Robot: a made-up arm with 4 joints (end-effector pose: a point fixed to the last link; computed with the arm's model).
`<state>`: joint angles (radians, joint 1 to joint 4).
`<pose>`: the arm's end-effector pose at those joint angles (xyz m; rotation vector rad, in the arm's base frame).
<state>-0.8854 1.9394 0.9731 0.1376</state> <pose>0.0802 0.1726 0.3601 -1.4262 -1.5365 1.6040</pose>
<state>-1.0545 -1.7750 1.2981 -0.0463</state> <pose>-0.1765 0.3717 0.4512 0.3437 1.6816 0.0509</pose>
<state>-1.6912 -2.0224 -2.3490 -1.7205</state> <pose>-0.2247 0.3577 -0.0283 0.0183 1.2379 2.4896</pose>
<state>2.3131 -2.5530 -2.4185 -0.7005</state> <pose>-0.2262 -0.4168 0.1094 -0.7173 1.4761 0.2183</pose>
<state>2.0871 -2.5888 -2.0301 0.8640</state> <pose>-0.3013 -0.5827 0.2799 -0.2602 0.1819 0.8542</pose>
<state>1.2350 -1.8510 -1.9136 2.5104</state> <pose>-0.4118 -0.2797 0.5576 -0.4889 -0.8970 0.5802</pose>
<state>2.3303 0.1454 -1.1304 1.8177</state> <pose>-0.1262 -0.2689 0.4023 0.6494 0.1251 -1.8620</pose>
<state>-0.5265 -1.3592 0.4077 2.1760</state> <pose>-0.4362 0.3150 0.5199 -0.0867 -0.7931 0.1295</pose>
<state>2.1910 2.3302 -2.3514 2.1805</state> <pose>0.0557 -0.6831 0.0058 0.5244 -1.9346 1.9470</pose>
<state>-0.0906 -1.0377 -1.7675 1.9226</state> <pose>-0.3292 0.3517 0.3017 -1.8919 -0.6530 -0.1371</pose>
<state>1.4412 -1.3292 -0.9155 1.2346</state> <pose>-0.3639 -0.3839 0.5946 0.5546 0.2336 -0.1354</pose>
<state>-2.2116 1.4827 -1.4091 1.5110</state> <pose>0.1809 0.0088 -0.3066 -0.1691 -2.8580 1.2082</pose>
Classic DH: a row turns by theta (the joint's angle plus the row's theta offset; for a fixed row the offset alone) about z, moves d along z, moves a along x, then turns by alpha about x. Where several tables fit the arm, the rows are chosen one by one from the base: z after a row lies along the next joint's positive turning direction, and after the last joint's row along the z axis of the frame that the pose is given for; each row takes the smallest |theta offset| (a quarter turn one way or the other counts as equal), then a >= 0, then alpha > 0; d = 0 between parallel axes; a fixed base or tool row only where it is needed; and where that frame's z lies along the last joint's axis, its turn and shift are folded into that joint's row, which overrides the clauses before.
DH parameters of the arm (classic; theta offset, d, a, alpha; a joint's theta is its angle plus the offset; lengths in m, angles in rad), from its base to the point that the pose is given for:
base (fixed): 1.5708 0.18 0 1.5708
joint 1: 1.5708 -0.09 0.35 -1.5708
joint 2: 1.5708 -0.15 0.01 1.5708
joint 3: 0 -0.2 0.14 -1.5708
joint 4: 0 -0.02 0.08 1.5708
tool (fixed): 3.1416 0.09 0 0

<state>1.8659 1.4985 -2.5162 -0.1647</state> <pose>0.0199 -0.5613 0.2741 -1.5355 -1.0063 1.3393</pose>
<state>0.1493 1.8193 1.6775 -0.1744</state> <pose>0.0065 -0.1080 0.5339 -1.4243 -1.2540 0.8856</pose>
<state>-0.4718 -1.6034 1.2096 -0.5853</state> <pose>-0.1680 0.2076 0.5644 0.4519 2.0614 0.7777</pose>
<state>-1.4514 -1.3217 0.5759 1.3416</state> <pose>-0.3955 0.5069 0.2077 -0.8896 0.0776 0.1172</pose>
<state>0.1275 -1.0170 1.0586 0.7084</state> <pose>-0.3275 -0.1146 0.5533 0.9285 0.2368 0.7141</pose>
